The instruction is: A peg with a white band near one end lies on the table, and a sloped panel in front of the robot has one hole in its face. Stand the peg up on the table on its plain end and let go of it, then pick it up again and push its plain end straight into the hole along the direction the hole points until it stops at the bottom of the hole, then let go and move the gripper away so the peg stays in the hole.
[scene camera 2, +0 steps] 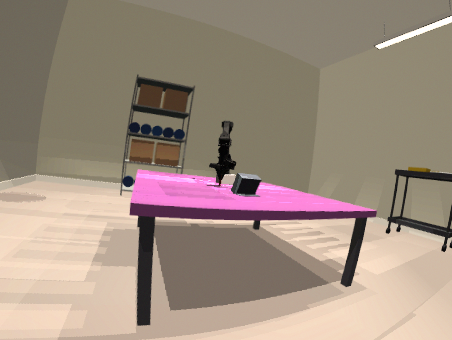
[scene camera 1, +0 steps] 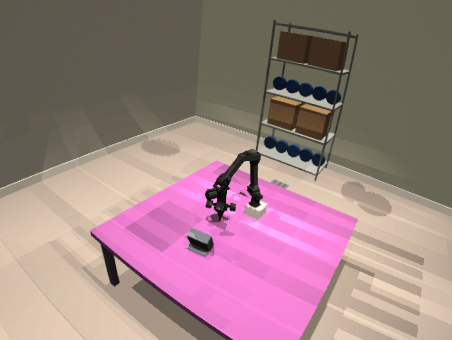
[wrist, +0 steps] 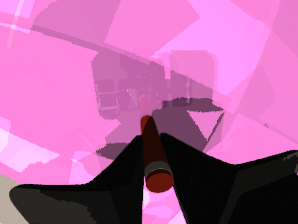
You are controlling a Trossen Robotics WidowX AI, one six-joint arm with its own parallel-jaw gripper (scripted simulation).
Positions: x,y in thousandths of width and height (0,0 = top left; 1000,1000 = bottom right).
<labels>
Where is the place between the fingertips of the gripper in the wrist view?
At 508,623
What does the gripper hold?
A red peg.
</labels>
